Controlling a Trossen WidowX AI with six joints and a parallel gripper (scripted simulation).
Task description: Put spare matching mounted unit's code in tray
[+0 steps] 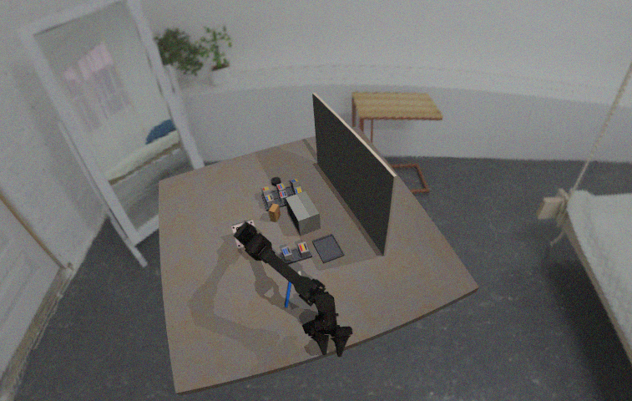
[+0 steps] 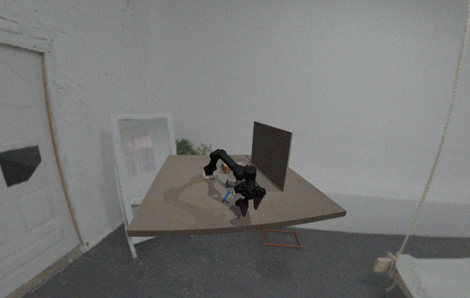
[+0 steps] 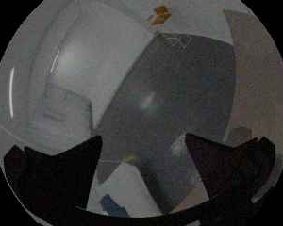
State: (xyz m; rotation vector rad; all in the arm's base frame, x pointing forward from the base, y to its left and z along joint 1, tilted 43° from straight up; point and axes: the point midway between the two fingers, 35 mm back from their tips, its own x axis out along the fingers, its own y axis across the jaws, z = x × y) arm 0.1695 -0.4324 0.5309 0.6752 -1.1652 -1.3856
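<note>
The spare lies 95 cm to the left of my gripper tip, 14 cm ahead of it and 8 cm below it. Round my gripper tip: dark flat tray: 53 cm to the left, 17 cm ahead, 12 cm below; white stick: 41 cm to the left, 12 cm below, 1 cm ahead; blue pen: 37 cm to the left, 12 cm below, 6 cm behind.
</note>
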